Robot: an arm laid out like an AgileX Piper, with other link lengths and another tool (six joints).
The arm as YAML. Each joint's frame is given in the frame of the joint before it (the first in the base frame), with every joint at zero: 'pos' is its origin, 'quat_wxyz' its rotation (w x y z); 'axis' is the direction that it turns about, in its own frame. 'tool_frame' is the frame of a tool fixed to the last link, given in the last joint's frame.
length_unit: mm
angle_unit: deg
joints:
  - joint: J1
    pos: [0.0, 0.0, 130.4]
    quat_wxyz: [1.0, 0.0, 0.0, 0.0]
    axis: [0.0, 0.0, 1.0]
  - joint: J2
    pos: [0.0, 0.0, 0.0]
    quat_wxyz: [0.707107, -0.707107, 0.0, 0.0]
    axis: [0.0, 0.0, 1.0]
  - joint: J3
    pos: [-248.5, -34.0, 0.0]
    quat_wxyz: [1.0, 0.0, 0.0, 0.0]
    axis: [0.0, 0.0, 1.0]
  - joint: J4
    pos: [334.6, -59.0, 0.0]
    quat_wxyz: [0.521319, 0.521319, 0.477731, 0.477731]
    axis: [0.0, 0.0, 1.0]
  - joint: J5
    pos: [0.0, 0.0, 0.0]
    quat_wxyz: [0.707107, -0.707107, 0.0, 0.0]
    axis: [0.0, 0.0, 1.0]
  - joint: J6
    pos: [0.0, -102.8, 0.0]
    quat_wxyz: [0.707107, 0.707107, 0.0, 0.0]
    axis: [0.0, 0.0, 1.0]
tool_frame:
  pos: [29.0, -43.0, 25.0]
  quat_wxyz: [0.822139, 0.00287, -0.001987, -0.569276]
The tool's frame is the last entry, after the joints.
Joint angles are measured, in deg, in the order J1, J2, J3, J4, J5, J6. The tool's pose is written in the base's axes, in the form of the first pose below.
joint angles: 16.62, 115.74, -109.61, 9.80, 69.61, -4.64
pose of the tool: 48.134 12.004 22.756; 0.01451 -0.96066 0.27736; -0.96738 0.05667 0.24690; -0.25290 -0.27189 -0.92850
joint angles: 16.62, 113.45, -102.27, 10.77, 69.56, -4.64
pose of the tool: 46.188 11.661 20.158; -0.00871 -0.98087 0.19445; -0.96957 0.05586 0.23835; -0.24465 -0.18645 -0.95152
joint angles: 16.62, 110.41, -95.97, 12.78, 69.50, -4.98
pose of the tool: 44.143 11.527 18.813; -0.02368 -0.99055 0.13507; -0.96546 0.05772 0.25409; -0.25948 -0.12439 -0.95770
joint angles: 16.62, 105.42, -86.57, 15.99, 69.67, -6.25
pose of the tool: 40.799 11.260 17.148; -0.03685 -0.99809 0.04949; -0.95817 0.04935 0.28193; -0.28383 -0.03703 -0.95816
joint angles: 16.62, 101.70, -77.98, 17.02, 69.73, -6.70
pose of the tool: 37.644 10.551 15.040; -0.05787 -0.99778 -0.03307; -0.96052 0.04661 0.27428; -0.27213 0.04764 -0.96108
